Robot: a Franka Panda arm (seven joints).
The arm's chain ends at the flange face. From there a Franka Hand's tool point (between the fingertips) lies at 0.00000 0.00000 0.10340 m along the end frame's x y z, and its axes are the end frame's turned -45 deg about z.
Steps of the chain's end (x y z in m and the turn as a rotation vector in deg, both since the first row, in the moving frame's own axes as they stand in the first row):
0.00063, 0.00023, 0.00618, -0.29, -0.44, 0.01
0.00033, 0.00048, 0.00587, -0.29, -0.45, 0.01
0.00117, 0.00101, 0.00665, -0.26, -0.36, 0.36
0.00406, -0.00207, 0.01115, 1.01, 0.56, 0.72
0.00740, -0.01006, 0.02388, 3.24, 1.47, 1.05
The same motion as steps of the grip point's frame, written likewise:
-0.00065, 0.00042, 0.00618, 0.11, -0.52, 0.01
-0.00105, 0.00037, 0.00587, 0.11, -0.52, 0.01
-0.00068, 0.00141, 0.00665, 0.07, -0.44, 0.36
0.00634, 0.00085, 0.01113, 0.32, 1.11, 0.72
0.01837, -0.00408, 0.02368, 1.25, 3.33, 1.05

